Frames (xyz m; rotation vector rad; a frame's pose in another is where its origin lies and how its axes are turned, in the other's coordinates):
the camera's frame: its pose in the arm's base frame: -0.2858 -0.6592 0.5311 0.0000 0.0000 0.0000
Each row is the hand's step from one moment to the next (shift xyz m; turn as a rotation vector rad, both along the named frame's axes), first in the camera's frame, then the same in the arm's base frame.
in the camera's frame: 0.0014 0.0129 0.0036 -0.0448 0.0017 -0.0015
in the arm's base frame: 0.0014 0.0129 0.0036 -0.0448 0.0017 -0.0015
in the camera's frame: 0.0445 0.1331 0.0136 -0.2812 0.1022 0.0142
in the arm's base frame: 0.0445 0.1331 0.0136 -0.2812 0.1022 0.0142
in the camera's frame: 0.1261 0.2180 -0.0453 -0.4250 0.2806 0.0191
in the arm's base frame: 0.1261 0.2180 -0.0453 -0.4250 0.2806 0.0191
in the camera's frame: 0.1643 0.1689 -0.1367 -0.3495 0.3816 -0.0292
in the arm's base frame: 0.1643 0.1689 -0.1367 -0.3495 0.3816 -0.0292
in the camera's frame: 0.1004 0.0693 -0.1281 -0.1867 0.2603 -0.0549
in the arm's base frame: 0.1004 0.0693 -0.1281 -0.1867 0.2603 -0.0549
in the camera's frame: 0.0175 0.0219 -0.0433 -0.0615 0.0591 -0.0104
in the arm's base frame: 0.0175 0.0219 -0.0433 -0.0615 0.0591 -0.0104
